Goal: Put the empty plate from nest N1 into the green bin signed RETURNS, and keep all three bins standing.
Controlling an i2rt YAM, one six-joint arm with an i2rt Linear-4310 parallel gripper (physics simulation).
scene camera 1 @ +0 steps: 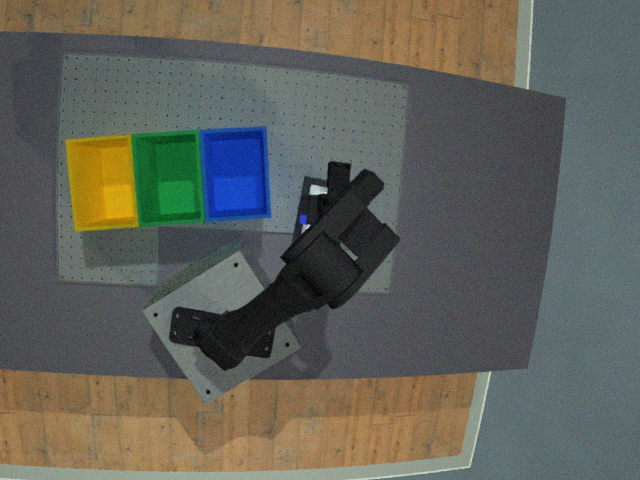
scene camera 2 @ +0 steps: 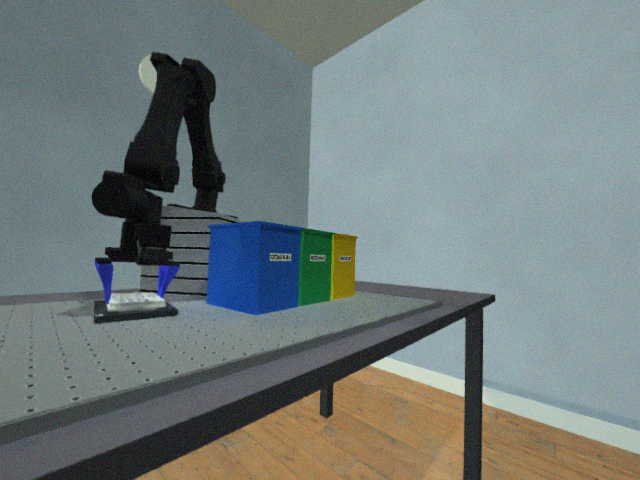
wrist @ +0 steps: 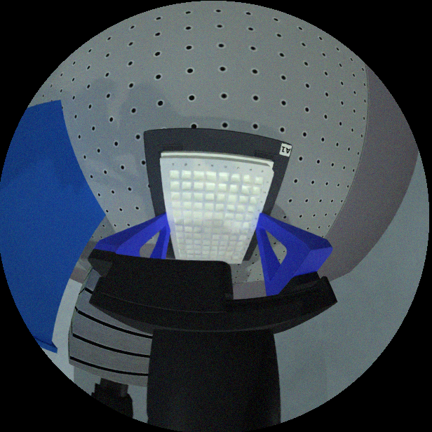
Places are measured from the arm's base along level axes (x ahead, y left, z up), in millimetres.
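Where they show: gripper, between the fingertips: (scene camera 2: 134,301); arm's base, origin of its link: (scene camera 1: 222,332) (scene camera 2: 203,214).
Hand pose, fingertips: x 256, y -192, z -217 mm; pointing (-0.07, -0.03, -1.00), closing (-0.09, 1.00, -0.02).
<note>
Each offset is from my fingertips to the top centre of the thing. "spot": to the spot under its first point. Level surfaces: height alone.
A white plate with a grid of wells {spot: 47 mm ahead, 26 mm left, 8 mm up} (scene camera 1: 317,190) (scene camera 2: 135,303) (wrist: 215,200) sits flat in a dark nest {6 mm back, 0 mm left, 3 mm down} (scene camera 1: 308,180) (scene camera 2: 135,314) (wrist: 153,170), partly under the arm in the top view. A small label marks the nest's corner. My gripper (scene camera 2: 135,296) (wrist: 212,216) points down, and its blue fingertips press on both long sides of the plate, so it is shut on the plate. The green bin {14 mm ahead, 348 mm left, 162 mm up} (scene camera 1: 146,175) (scene camera 2: 316,279) stands upright between the blue bin {47 mm ahead, 220 mm left, 162 mm up} (scene camera 1: 206,175) (scene camera 2: 235,268) (wrist: 45,200) and the yellow bin {18 mm back, 475 mm left, 162 mm up} (scene camera 1: 85,180) (scene camera 2: 343,279), which also stand.
The three bins stand side by side on the perforated board {18 mm down} (scene camera 1: 310,118) (scene camera 2: 206,335) (wrist: 205,60), left of the nest in the top view. The arm's grey base block (scene camera 1: 222,279) (scene camera 2: 180,242) (wrist: 110,340) stands near the table's lower edge in that view. The blue bin is nearest the gripper.
</note>
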